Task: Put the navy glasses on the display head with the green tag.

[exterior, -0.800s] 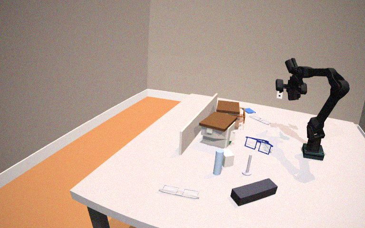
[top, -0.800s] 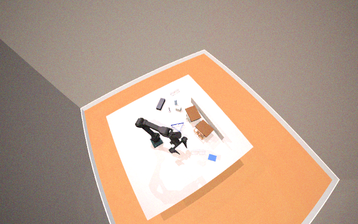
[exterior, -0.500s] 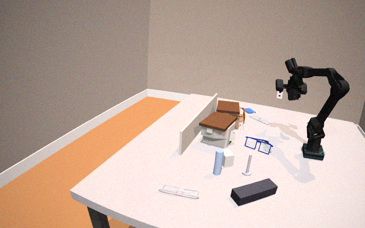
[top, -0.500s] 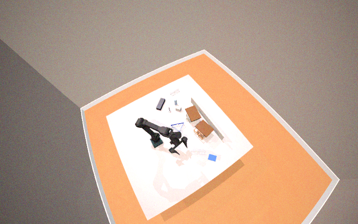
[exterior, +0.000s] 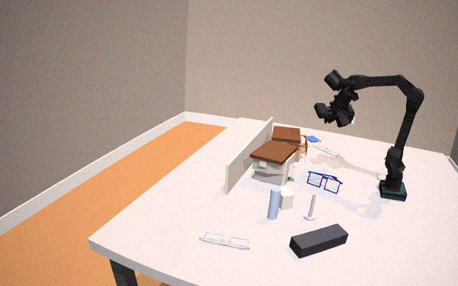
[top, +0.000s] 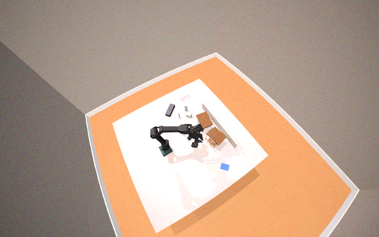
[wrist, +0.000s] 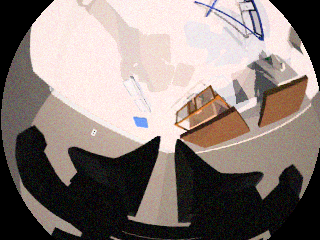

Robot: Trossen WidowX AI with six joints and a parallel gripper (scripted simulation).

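Right now the dark block is 130 mm behind my gripper tip, 570 mm to the left of it and 160 mm below it. Also, from my gripper tip: blue square: 110 mm ahead, 270 mm to the right, 180 mm below; head: 140 mm ahead, 10 mm to the left, 120 mm below; beige panel: 270 mm ahead, 140 mm to the left, 130 mm below.
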